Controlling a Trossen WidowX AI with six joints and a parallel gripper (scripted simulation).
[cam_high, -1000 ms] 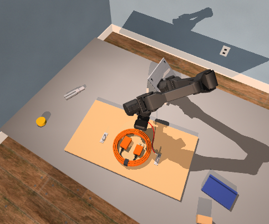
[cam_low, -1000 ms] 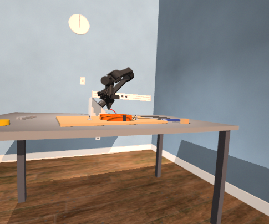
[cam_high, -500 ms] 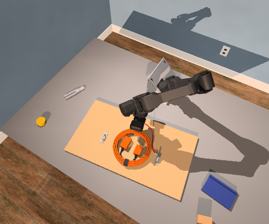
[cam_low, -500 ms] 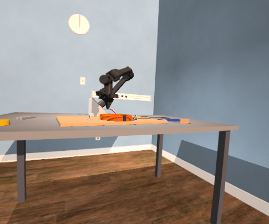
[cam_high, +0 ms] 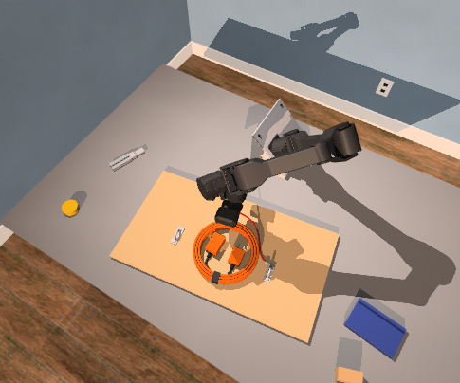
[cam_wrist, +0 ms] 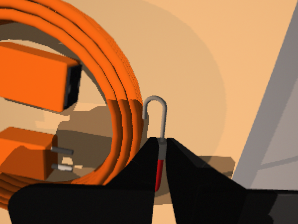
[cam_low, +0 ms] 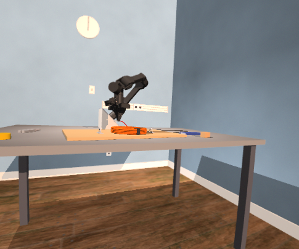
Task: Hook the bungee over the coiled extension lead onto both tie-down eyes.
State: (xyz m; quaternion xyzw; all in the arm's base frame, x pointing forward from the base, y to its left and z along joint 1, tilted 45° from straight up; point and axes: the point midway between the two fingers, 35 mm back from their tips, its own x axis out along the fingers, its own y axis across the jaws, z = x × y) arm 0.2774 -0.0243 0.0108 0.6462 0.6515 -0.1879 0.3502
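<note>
My gripper is now 9 cm short of the wooden board, 2 cm to the right of it and 10 cm above it. From my hand the other things lie so: grey tool 4 cm behind, 45 cm to the right, 10 cm below; coiled extension lead 11 cm ahead, 4 cm to the left, 8 cm below; small wooden block 24 cm ahead, 47 cm to the left, 9 cm below.
</note>
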